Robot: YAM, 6 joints.
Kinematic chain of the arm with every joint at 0, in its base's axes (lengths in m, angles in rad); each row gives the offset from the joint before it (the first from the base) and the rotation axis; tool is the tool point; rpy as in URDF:
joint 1: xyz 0 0 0.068 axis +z
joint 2: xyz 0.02 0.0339 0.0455 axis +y
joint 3: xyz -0.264 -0.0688 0 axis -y
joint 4: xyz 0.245 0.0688 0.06 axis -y
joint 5: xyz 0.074 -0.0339 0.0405 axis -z
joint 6: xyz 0.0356 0 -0.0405 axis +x
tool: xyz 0 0 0 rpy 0 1.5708 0
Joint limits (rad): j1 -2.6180..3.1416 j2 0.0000..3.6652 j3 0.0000..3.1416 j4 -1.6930..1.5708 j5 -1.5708..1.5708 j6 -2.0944..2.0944
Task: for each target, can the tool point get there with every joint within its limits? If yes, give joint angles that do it. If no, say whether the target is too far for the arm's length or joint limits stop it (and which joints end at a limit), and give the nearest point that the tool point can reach.
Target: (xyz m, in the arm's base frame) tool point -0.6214 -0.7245 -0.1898
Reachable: no: too far | nearest point -0.4006 -0.4670 -0.0797 | short by 0.357 m
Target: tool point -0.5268 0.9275 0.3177
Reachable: no: too far | nearest point -0.3132 0.5515 0.2333 | short by 0.441 m
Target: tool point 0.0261 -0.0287 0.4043
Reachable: yes | joints 0.2251 0.4093 1.0694 -0.7999 1.2476 -0.2977
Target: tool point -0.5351 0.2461 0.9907
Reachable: no: too far | nearest point -0.3276 0.1507 0.6386 | short by 0.420 m
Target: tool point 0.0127 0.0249 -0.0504
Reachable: yes | joints 0.4818 3.3359 0.7553 -1.2628 -0.4711 0.6616
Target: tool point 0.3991 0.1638 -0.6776
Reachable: no: too far | nearest point 0.3195 0.1311 -0.3672 | short by 0.322 m
